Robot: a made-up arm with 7 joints. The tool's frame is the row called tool.
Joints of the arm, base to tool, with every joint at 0 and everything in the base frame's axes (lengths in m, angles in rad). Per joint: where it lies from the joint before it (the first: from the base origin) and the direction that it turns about. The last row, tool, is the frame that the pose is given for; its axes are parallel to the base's.
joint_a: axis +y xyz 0 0 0.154
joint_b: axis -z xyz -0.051 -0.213 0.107
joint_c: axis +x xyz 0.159 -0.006 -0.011
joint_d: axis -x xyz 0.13 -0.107 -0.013
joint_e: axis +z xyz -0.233 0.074 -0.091
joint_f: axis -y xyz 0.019 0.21 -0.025
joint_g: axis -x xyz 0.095 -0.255 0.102
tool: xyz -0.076 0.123 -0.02
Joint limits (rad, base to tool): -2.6..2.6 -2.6..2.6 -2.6..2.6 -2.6..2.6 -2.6..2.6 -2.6..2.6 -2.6..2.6
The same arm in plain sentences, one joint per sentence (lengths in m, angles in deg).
The arm has seven revolute joints in a row. What follows holds with every joint at zero, and every direction is one of the base frame's.
The first joint is mounted 0.154 m along +z from the base frame's origin and turns about +y, from -148.97 to 148.97 deg.
The second joint is mounted 0.051 m along -x and 0.213 m along -y and 0.107 m along +z from the first joint and turns about -z, from -148.97 to 148.97 deg.
The third joint is mounted 0.159 m along +x and 0.006 m along -y and 0.011 m along -z from the second joint and turns about +x, from -148.97 to 148.97 deg.
The fourth joint is mounted 0.13 m along +x and 0.107 m along -y and 0.013 m along -z from the third joint and turns about -x, from -148.97 to 148.97 deg.
The fifth joint is mounted 0.233 m along -x and 0.074 m along +y and 0.091 m along -z from the fourth joint and turns about +z, from -148.97 to 148.97 deg.
The sixth joint is mounted 0.019 m along +x and 0.21 m along +y and 0.025 m along -z from the fifth joint and turns about -y, from -148.97 to 148.97 deg.
The seventh joint is mounted 0.095 m along +x and 0.255 m along -y and 0.102 m along +z from the sixth joint and turns about -x, from -148.97 to 148.97 deg.
The tool frame, which is the frame that the pose is given for, is mounted 0.076 m along -x and 0.123 m along +y and 0.02 m along -z from the seventh joint; its axes are parallel to the base frame's.

